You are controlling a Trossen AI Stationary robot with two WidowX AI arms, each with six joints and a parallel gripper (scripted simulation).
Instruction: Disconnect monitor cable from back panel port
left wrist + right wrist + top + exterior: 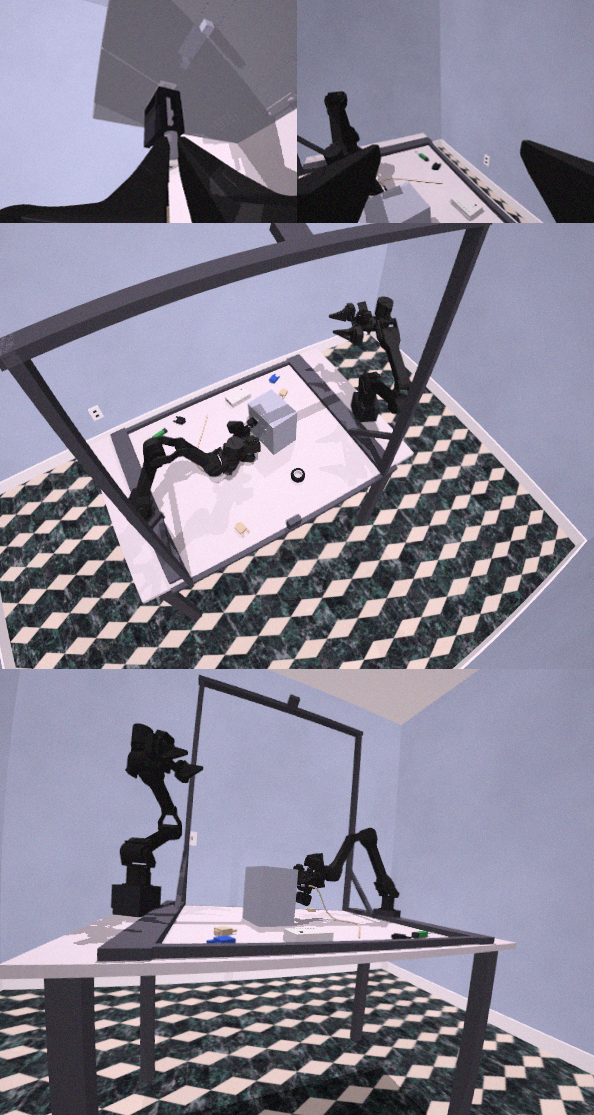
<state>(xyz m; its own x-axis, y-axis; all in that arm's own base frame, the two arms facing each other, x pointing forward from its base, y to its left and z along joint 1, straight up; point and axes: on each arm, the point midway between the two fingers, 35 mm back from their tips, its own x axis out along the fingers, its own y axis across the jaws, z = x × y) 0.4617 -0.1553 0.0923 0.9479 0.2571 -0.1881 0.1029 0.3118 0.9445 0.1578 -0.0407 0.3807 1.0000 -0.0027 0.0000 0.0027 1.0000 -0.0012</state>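
My left gripper is now 3 cm short of the grey box, 13 cm to the left of it and 5 cm above it.
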